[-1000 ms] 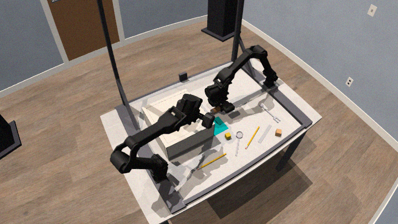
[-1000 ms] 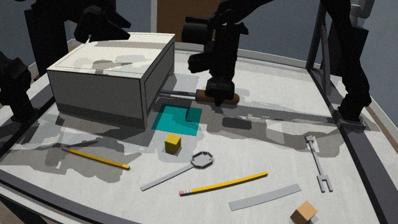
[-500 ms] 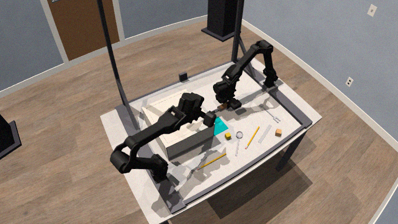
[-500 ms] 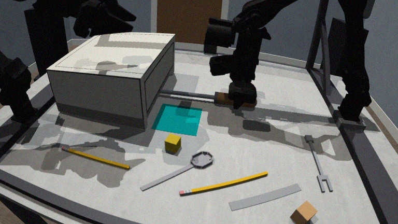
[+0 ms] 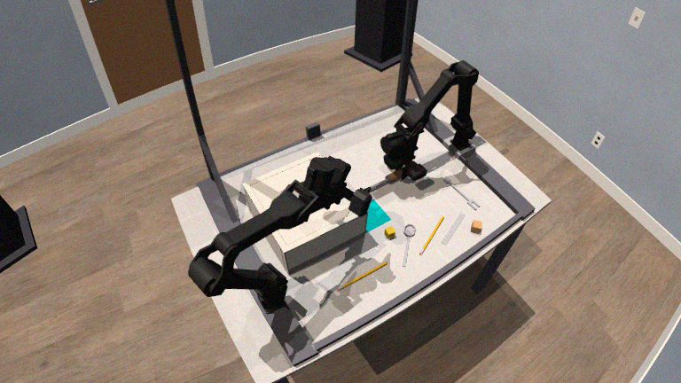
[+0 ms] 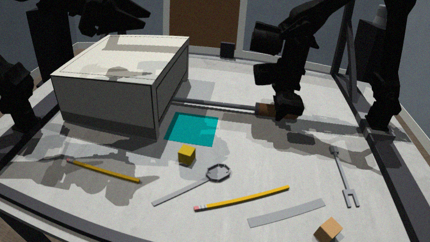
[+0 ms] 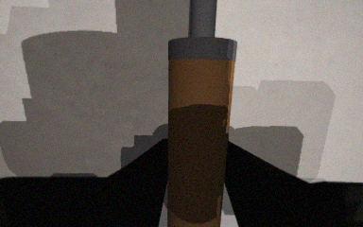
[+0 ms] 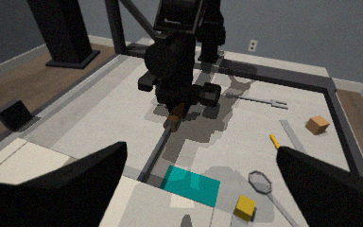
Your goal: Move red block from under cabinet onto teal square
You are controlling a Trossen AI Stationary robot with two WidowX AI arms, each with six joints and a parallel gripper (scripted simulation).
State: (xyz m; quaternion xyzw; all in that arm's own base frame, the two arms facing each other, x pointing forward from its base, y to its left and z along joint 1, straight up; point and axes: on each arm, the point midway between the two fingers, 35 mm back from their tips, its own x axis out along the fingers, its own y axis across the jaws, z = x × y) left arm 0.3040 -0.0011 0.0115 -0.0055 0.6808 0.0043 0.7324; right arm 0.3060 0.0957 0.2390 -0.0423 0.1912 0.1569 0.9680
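Right now the hook tool is 150 mm to the right of my left hand, 20 mm below it and 10 mm ahead of it. From my left hand the other things lie so: teal square: 210 mm to the right, 40 mm ahead, 30 mm below; then yellow cube: 220 mm to the right, 140 mm ahead, 20 mm below; then metal wrench: 210 mm ahead, 100 mm to the left, 30 mm below.
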